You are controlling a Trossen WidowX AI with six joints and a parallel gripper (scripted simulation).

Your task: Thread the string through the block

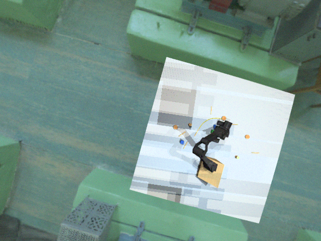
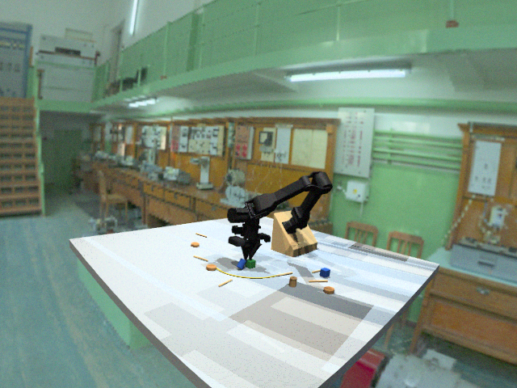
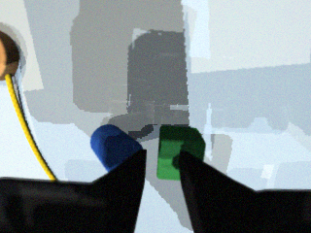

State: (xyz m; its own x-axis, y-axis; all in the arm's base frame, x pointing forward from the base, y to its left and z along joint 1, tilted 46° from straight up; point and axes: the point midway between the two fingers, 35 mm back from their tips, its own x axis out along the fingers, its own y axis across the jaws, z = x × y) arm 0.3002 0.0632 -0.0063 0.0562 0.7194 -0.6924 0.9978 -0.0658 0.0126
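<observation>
Right now the blue cylinder is 3 cm ahead of my gripper tip and 1 cm below it. Also, from my gripper tip: round wooden button (14 cm ahead, 6 cm to the right, 3 cm below); green cube (1 cm behind, 1 cm to the left, 2 cm below); thin wooden stick (5 cm behind, 14 cm to the left, 3 cm below).
</observation>
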